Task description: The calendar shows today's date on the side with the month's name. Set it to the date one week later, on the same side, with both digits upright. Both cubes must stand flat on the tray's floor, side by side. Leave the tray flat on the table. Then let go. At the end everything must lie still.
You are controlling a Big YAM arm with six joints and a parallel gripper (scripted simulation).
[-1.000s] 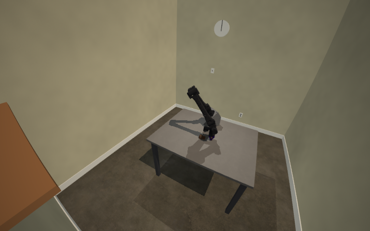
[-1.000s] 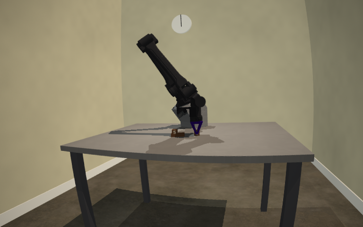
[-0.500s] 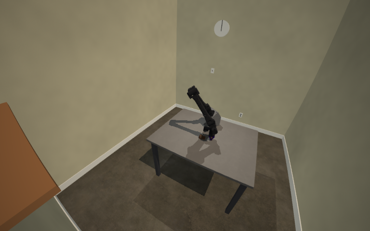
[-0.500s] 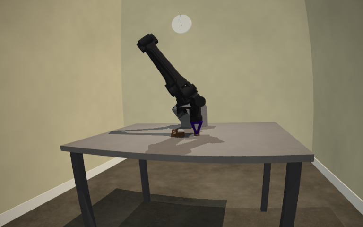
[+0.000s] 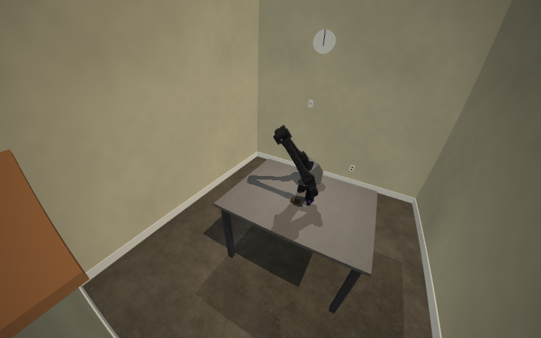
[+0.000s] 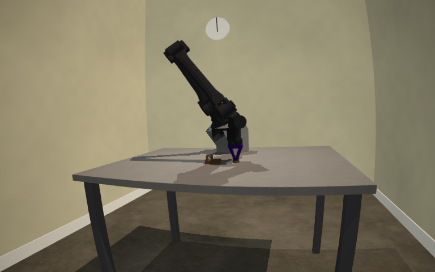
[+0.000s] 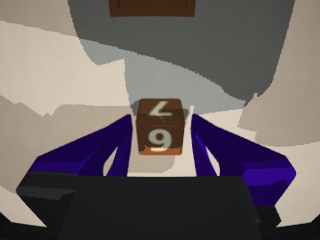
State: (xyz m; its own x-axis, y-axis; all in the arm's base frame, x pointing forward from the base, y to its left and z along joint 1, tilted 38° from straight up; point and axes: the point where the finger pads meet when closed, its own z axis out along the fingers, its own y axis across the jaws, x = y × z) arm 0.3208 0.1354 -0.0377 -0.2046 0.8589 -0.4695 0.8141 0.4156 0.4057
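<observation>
Now: the brown tray 3 cm ahead of my hand, 10 cm to the right of it and 1 cm below it.
</observation>
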